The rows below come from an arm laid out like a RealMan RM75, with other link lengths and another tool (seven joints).
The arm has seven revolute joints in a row. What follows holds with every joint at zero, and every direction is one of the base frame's.
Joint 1 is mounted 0.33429 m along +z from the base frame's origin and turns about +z.
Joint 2 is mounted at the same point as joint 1 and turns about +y.
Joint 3 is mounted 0.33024 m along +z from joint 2 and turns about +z.
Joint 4 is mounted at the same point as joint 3 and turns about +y.
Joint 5 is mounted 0.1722 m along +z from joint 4 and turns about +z.
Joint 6 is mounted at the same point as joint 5 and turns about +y.
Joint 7 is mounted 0.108 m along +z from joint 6 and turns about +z.
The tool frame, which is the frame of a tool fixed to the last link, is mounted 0.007 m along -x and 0.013 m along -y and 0.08 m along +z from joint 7; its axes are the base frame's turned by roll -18.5, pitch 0 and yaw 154.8 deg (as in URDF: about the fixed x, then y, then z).
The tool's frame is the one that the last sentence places.
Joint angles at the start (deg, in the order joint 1, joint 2, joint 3, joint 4, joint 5, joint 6, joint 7):
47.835 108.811 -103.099 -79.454 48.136 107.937 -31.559
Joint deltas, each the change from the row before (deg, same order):
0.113 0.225 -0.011 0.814 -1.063 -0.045 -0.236
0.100 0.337 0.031 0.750 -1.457 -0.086 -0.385
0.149 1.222 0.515 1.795 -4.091 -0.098 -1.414
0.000 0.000 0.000 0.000 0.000 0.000 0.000
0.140 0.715 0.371 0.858 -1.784 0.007 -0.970
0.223 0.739 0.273 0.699 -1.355 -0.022 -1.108
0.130 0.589 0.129 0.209 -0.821 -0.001 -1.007
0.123 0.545 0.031 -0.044 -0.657 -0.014 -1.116
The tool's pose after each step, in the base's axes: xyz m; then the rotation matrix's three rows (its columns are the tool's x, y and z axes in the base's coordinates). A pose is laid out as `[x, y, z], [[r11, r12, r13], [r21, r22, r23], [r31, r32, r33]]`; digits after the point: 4 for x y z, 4 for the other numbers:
[0.2237, 0.3476, 0.0371], [[-0.7454, -0.2612, 0.6133], [-0.1790, 0.9647, 0.1932], [-0.6421, 0.0342, -0.7658]]
[0.2267, 0.3498, 0.0367], [[-0.7337, -0.2638, 0.6262], [-0.1756, 0.9639, 0.2004], [-0.6564, 0.0371, -0.7535]]
[0.2334, 0.3544, 0.0346], [[-0.7047, -0.2743, 0.6543], [-0.1716, 0.9607, 0.2180], [-0.6885, 0.0414, -0.7241]]
[0.2334, 0.3544, 0.0346], [[-0.7047, -0.2743, 0.6543], [-0.1716, 0.9607, 0.2180], [-0.6885, 0.0414, -0.7241]]
[0.2353, 0.3559, 0.0326], [[-0.6931, -0.2816, 0.6635], [-0.1763, 0.9588, 0.2227], [-0.6989, 0.0374, -0.7142]]
[0.2354, 0.3565, 0.0296], [[-0.6848, -0.2926, 0.6674], [-0.1892, 0.9558, 0.2249], [-0.7037, 0.0278, -0.7100]]
[0.2343, 0.3564, 0.0266], [[-0.6804, -0.3062, 0.6658], [-0.2066, 0.9518, 0.2266], [-0.7032, 0.0166, -0.7108]]
[0.2323, 0.3560, 0.0236], [[-0.6763, -0.3245, 0.6613], [-0.2295, 0.9459, 0.2294], [-0.7000, 0.0034, -0.7141]]

